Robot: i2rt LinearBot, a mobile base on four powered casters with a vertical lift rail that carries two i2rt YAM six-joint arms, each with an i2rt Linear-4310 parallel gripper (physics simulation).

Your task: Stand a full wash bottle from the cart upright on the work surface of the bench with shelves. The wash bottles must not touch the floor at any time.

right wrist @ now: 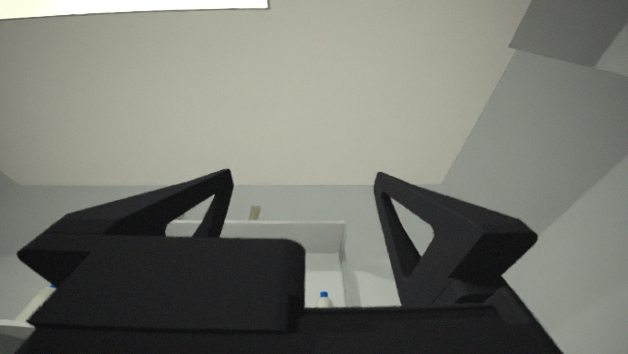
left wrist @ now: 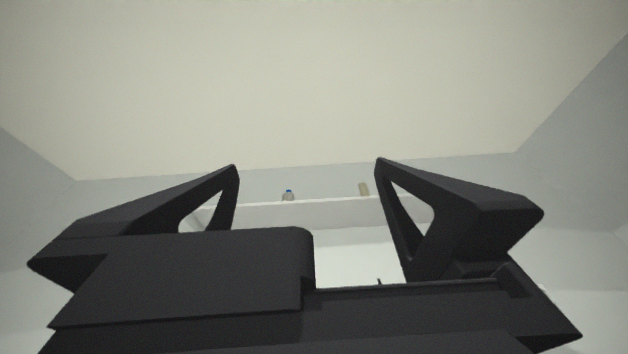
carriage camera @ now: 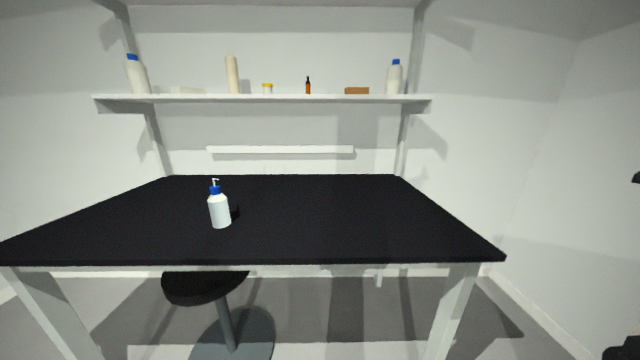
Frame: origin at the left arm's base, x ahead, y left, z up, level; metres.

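Where they show: left gripper, between the fingertips: point(left wrist: 306, 168); right gripper, between the fingertips: point(right wrist: 304, 178).
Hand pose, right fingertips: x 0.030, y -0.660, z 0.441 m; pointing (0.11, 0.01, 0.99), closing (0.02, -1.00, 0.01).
Note:
After its pixels a point has its place.
A white wash bottle point(carriage camera: 219, 211) @(x 0.475, y -0.011, z 0.111 m) with a blue collar and a thin bent spout stands upright on the black work surface point(carriage camera: 325, 220) @(x 0.515, y -0.371, z 0.046 m) of the bench with shelves, left of the middle in the carriage view. Nothing touches it there. How full it is cannot be told. My left gripper point(left wrist: 306, 168) @(x 0.044, y -0.001, z 0.433 m) is open and empty, with the ceiling and upper shelving beyond its fingers. My right gripper point(right wrist: 304, 178) @(x 0.030, y -0.660, z 0.441 m) is open and empty, also facing the ceiling and shelving. Neither gripper is near the bottle. The cart does not show.
The white shelf point(carriage camera: 265, 98) @(x 0.924, y -0.092, z 0.519 m) above the bench holds two blue-capped bottles point(carriage camera: 137, 77) @(x 0.895, y 0.484, z 0.583 m) point(carriage camera: 394, 80) @(x 0.936, y -0.735, z 0.583 m), a beige cylinder point(carriage camera: 232, 75) @(x 0.939, y 0.064, z 0.600 m), a yellow-lidded jar point(carriage camera: 267, 89) @(x 0.922, y -0.103, z 0.537 m), an amber dropper bottle point(carriage camera: 308, 87) @(x 0.923, y -0.305, z 0.547 m) and a brown box point(carriage camera: 357, 90) @(x 0.874, y -0.538, z 0.529 m). A black stool point(carriage camera: 200, 290) stands under the bench's front edge.

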